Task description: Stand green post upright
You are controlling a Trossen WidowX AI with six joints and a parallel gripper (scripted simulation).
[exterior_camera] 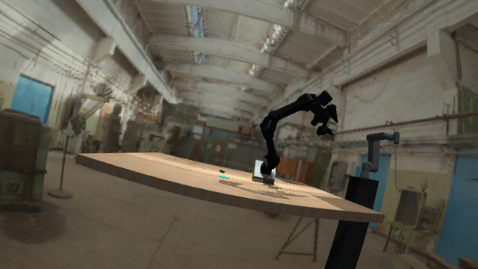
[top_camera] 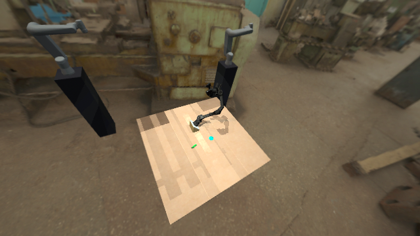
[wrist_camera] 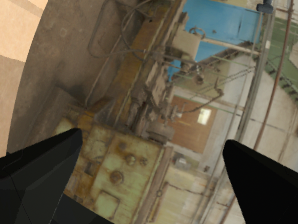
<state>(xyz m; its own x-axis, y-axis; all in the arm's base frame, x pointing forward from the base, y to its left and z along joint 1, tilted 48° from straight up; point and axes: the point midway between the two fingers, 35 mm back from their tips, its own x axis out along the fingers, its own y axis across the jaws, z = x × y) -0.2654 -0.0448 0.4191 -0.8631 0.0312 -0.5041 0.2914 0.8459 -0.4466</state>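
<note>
The green post is 57 cm ahead of my gripper tip, 39 cm to the right of it and 37 cm below it. Round my gripper tip: cyan circle: 54 cm ahead, 37 cm below, 13 cm to the right.
</note>
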